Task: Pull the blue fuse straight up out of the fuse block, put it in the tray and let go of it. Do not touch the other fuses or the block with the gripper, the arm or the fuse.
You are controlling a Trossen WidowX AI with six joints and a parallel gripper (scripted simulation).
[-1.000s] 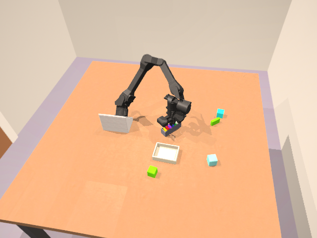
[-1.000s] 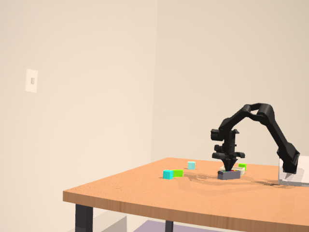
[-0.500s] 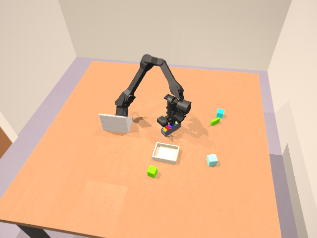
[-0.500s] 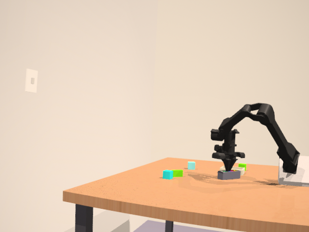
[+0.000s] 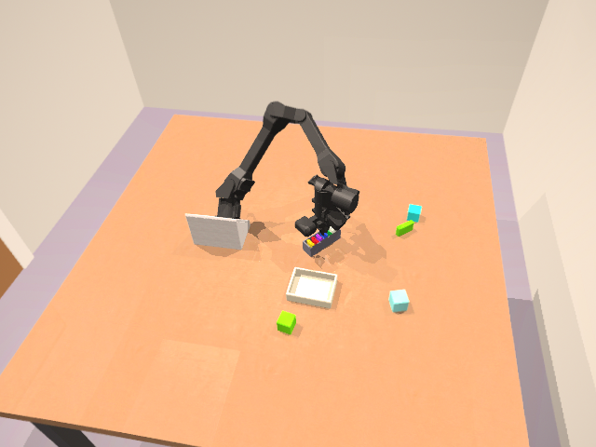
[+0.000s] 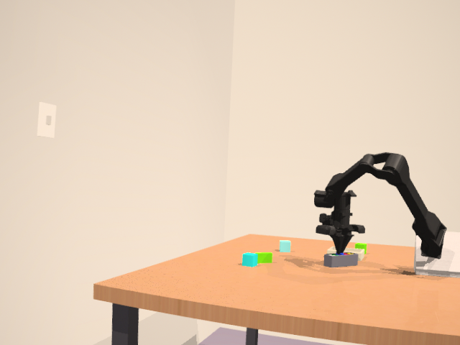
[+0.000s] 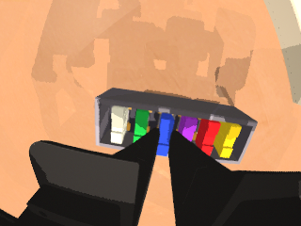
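My gripper tip is now 1 cm short of the white tray, 19 cm to the left of it and 4 cm above it. Round my gripper tip: blue fuse (1 cm below); pale cyan cube (26 cm ahead, 18 cm to the right, 2 cm below); green bar (24 cm ahead, 10 cm to the left, 2 cm below).
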